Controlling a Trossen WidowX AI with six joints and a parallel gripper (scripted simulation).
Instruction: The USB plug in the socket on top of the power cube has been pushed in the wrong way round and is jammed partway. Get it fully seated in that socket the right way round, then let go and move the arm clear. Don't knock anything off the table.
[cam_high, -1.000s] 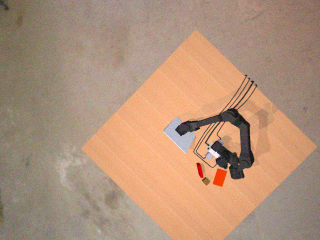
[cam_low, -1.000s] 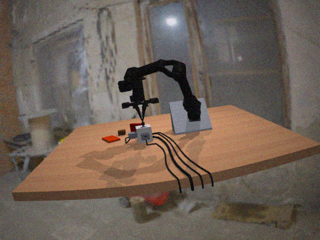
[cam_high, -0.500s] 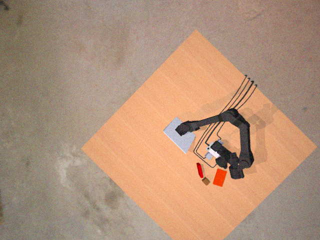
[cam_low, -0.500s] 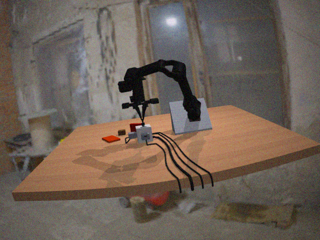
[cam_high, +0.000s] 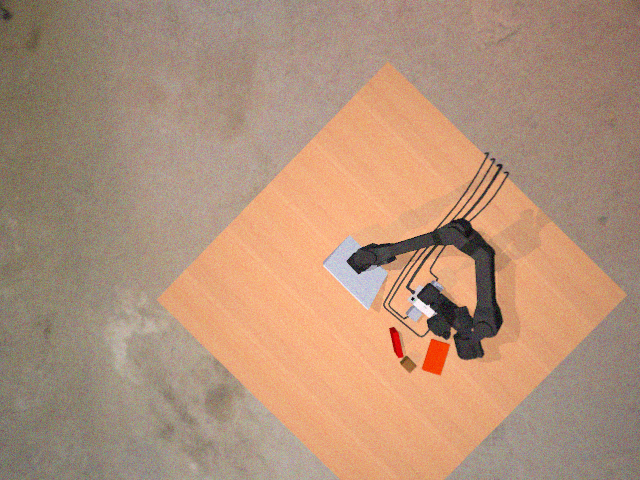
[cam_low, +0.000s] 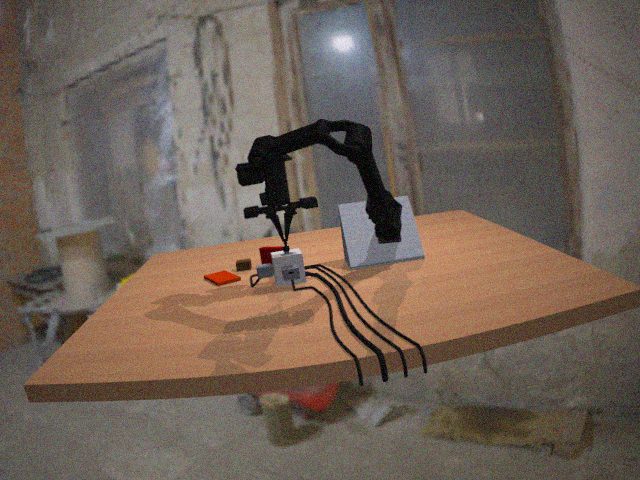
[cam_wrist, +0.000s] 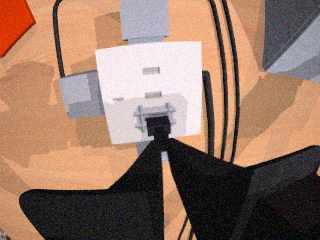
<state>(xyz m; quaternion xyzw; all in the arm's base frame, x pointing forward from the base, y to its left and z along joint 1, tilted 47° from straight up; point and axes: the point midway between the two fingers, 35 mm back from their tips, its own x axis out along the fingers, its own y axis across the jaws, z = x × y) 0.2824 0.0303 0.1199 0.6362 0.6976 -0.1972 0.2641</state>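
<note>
The dark USB plug lies 2 cm below my gripper tip. Also, from my gripper tip: small brown cube (23 cm to the right, 15 cm ahead, 10 cm below); then flat orange plate (21 cm ahead, 14 cm to the right, 11 cm below); then red block (21 cm to the right, 8 cm below, 5 cm ahead).
</note>
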